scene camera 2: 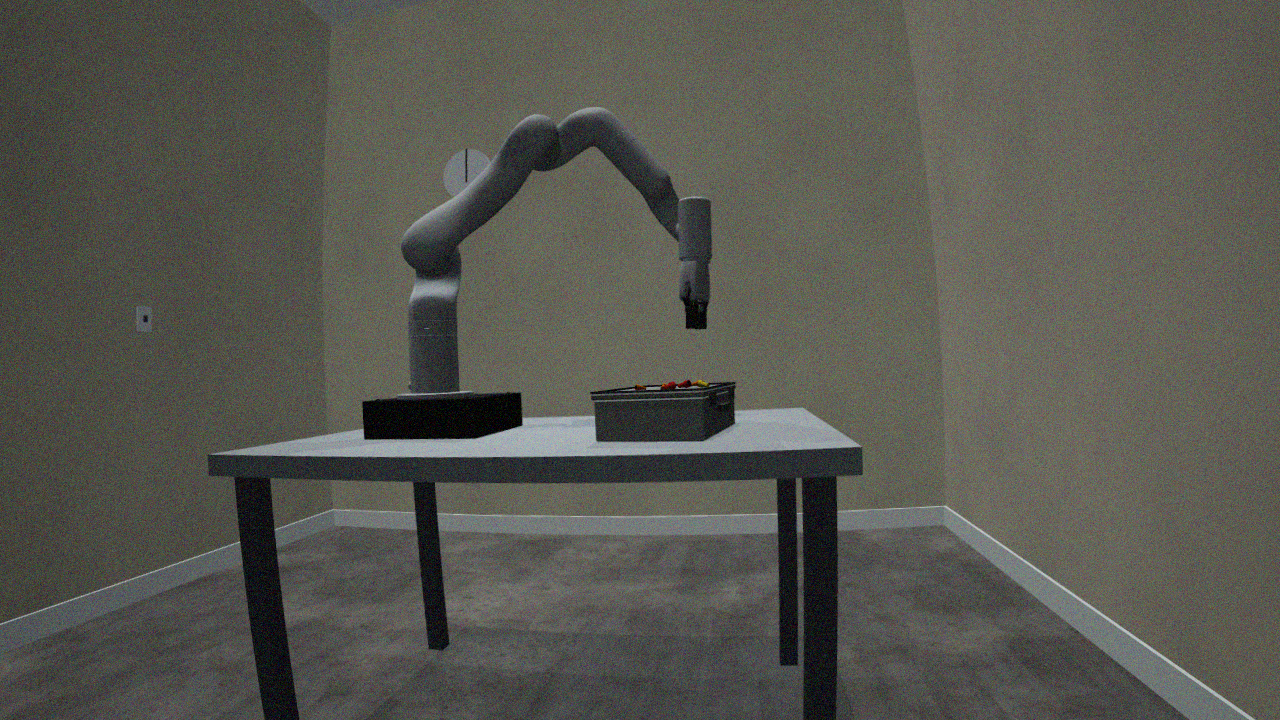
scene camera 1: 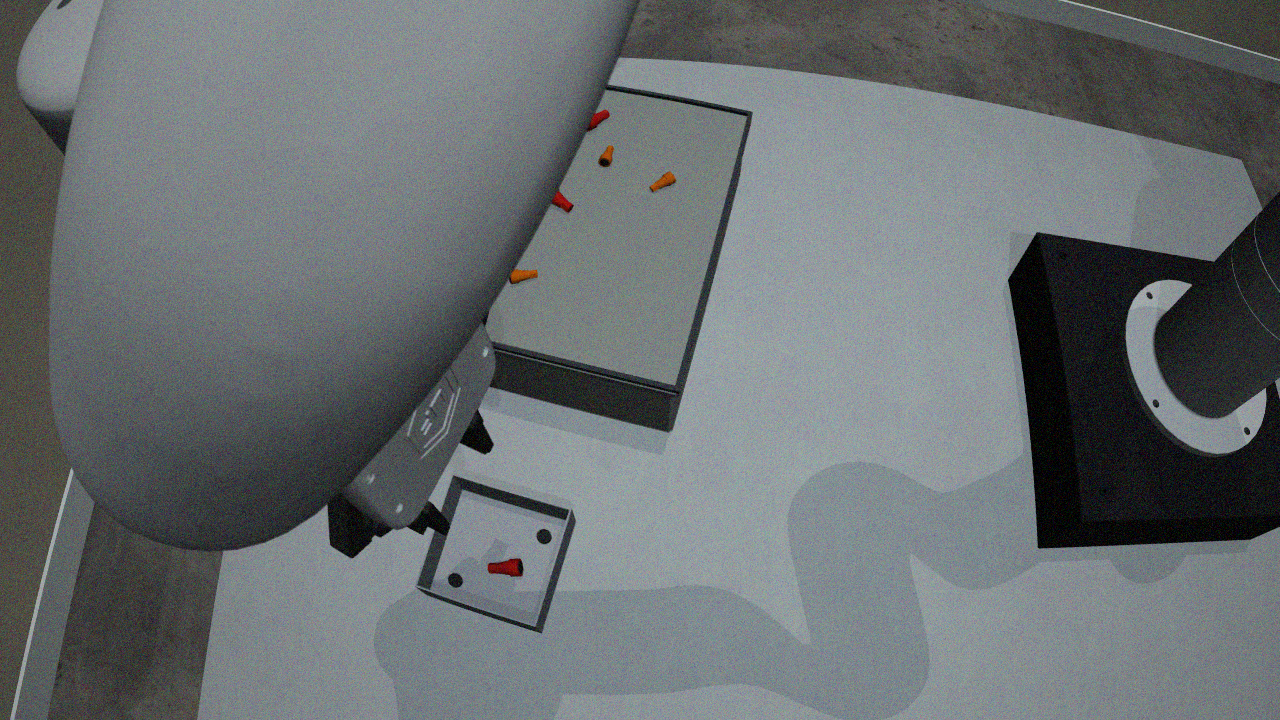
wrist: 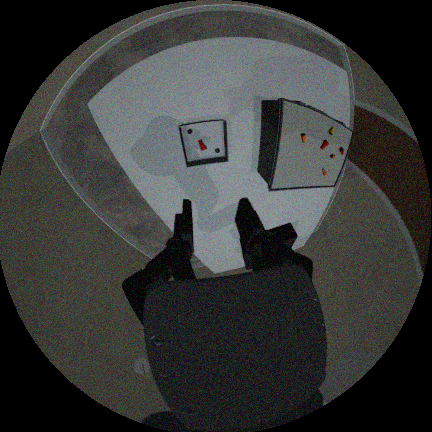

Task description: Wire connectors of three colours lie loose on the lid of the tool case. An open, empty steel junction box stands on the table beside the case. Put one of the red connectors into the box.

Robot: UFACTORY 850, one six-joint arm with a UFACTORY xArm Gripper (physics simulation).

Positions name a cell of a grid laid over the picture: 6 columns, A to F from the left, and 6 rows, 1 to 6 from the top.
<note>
In view: my gripper (scene camera 1: C5), a tool case (scene camera 1: C3) and a steel junction box (scene camera 1: C5).
My gripper is seen too in scene camera 2 (scene camera 2: D3) and in the wrist view (wrist: C3). The tool case shows as well in scene camera 2 (scene camera 2: D4) and in the wrist view (wrist: D3). The steel junction box is seen too in the wrist view (wrist: C2).
</note>
